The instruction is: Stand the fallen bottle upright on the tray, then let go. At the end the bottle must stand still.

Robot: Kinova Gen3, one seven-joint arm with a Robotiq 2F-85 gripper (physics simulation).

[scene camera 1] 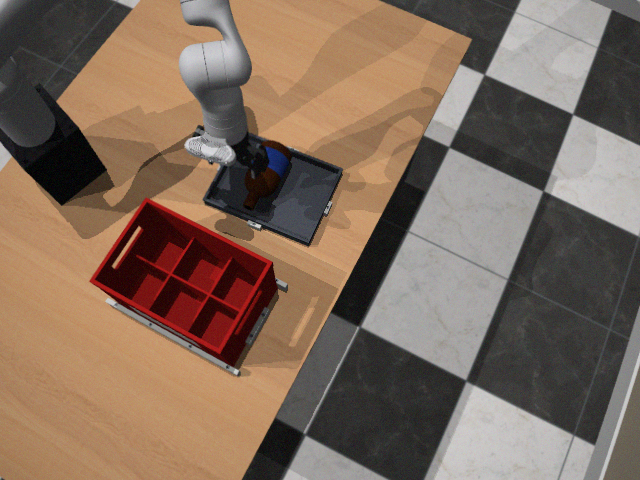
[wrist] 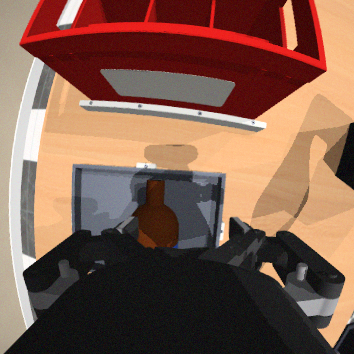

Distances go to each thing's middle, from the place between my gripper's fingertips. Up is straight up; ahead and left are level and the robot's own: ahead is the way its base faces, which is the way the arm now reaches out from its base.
Right now the brown bottle (scene camera 1: pixel 264 185) is 30 mm ahead of my hand, 50 mm to the left of it and 90 mm below it. The rest, counted from my hand: dark grey tray (scene camera 1: pixel 294 210) 60 mm ahead, 50 mm to the left, 110 mm below; red crate (scene camera 1: pixel 200 286) 40 mm ahead, 240 mm to the right, 40 mm below.
